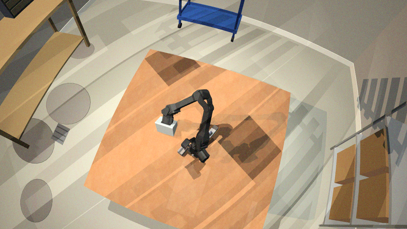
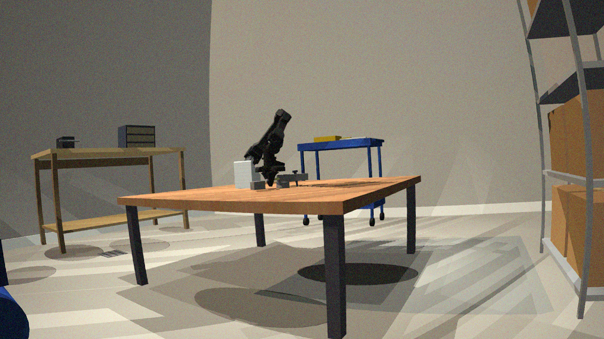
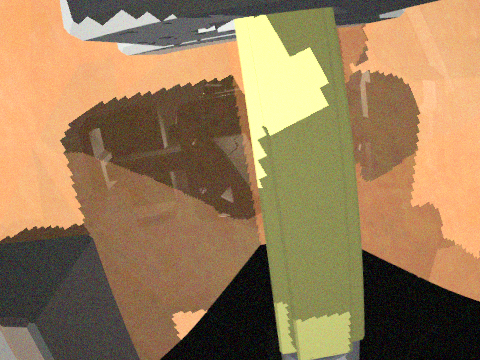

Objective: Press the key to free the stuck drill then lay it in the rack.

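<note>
Right now the drill is 1 cm ahead of my gripper tip, 4 cm to the left of it and 3 cm above it. Also, from my gripper tip: dark key: 6 cm ahead, 15 cm to the left, 4 cm above; grey housing: 5 cm ahead, 13 cm to the left, 3 cm above; small grey rack: 8 cm behind, 1 cm above.
</note>
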